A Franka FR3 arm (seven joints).
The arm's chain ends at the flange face. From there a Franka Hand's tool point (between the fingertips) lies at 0.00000 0.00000 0.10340 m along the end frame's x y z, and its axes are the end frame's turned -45 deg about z.
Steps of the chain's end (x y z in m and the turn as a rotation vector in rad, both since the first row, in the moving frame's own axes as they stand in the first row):
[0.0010 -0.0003 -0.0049 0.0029 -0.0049 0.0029]
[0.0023 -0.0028 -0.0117 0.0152 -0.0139 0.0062]
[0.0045 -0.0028 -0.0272 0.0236 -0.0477 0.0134]
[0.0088 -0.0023 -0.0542 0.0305 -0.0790 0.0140]
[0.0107 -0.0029 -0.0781 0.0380 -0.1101 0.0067]
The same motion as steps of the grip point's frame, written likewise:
[0.0008 -0.0001 -0.0049 0.0055 -0.0014 0.0029]
[0.0037 -0.0025 -0.0117 0.0206 0.0009 0.0062]
[0.0034 -0.0040 -0.0273 0.0504 -0.0170 0.0134]
[0.0044 -0.0034 -0.0546 0.0774 -0.0343 0.0140]
[0.0044 -0.0053 -0.0788 0.1047 -0.0510 0.0067]

